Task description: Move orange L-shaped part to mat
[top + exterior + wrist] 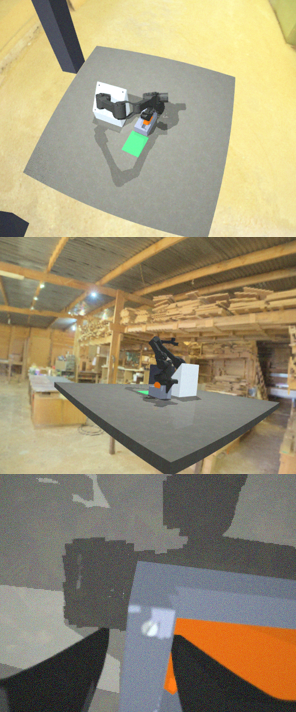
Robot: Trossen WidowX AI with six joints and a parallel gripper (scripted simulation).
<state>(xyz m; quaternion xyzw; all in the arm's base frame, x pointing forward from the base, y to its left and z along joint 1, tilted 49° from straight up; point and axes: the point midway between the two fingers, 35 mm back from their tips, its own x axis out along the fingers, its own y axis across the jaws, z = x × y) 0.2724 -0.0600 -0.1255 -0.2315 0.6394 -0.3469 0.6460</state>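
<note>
Now: the orange L-shaped part 40 mm to the right of my gripper tip and 10 mm behind it. Also, from my gripper tip: green mat: 220 mm to the right, 50 mm below, 40 mm behind.
</note>
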